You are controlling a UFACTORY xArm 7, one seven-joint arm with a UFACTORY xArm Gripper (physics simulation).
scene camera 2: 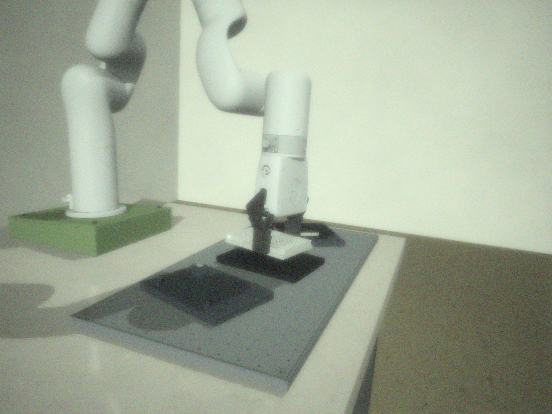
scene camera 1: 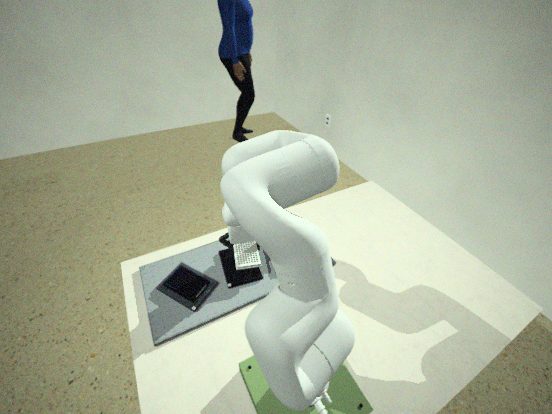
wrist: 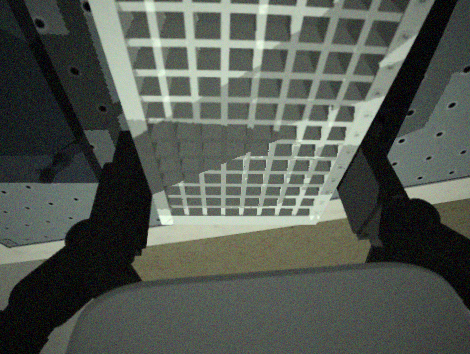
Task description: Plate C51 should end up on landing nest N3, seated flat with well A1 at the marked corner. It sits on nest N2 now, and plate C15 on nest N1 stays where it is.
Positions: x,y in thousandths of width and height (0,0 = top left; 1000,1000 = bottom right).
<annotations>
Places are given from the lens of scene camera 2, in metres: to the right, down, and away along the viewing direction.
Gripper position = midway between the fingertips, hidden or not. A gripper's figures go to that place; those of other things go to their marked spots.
my gripper (scene camera 2: 503,598): 0.00, 0.07, 0.73
black nest (scene camera 2: 385,716): -0.09, 0.13, 0.59
</annotations>
